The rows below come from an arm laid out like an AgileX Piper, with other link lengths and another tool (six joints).
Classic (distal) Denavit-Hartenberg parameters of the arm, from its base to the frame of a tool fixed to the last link. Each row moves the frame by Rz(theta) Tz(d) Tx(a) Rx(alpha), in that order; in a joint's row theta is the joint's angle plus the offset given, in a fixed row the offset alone. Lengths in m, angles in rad.
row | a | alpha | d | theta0
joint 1 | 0 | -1.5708 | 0.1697 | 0
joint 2 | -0.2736 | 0 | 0 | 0.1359
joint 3 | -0.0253 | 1.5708 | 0 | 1.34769
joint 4 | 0 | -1.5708 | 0.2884 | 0
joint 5 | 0 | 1.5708 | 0 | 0
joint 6 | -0.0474 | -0.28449 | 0.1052 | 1.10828
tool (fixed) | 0 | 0 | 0.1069 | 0
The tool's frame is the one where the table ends.
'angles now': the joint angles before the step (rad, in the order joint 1, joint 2, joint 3, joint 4, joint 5, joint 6). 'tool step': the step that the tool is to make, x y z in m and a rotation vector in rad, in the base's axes. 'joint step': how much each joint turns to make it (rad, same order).
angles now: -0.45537, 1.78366, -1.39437, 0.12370, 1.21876, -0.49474
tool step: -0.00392, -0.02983, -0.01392, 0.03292, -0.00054, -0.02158
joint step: -0.08523, 0.05969, -0.03273, 0.03398, -0.00183, -0.07514
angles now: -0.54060, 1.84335, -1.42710, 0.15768, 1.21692, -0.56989
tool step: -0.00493, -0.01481, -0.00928, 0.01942, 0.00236, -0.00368
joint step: -0.04589, 0.03044, -0.01048, 0.01707, -0.00006, -0.04849
